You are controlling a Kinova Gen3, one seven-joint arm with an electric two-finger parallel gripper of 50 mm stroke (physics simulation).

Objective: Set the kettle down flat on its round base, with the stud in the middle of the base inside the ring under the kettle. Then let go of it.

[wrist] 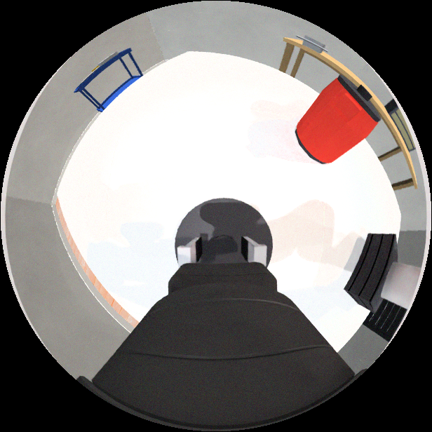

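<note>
The red kettle (pixel 337 120) stands at the upper right, apart from the base. A black rim is at its bottom and a black top with a dark knob faces outward. Its underside and ring are hidden, and its handle cannot be made out. The round base (pixel 225 212) is a dark disc near the middle of the view, below my gripper. A darker patch lies between the fingers; I cannot tell whether it is the stud or shadow. My gripper (pixel 221 245) is open and empty over the lower part of the disc, away from the kettle.
A wooden table (pixel 350 72) stands beyond the kettle at the upper right. A blue cart (pixel 103 70) stands at the upper left. A black ribbed block (pixel 372 267) is at the lower right, with a pale grey piece (pixel 402 284) beside it. Grey walls surround the area.
</note>
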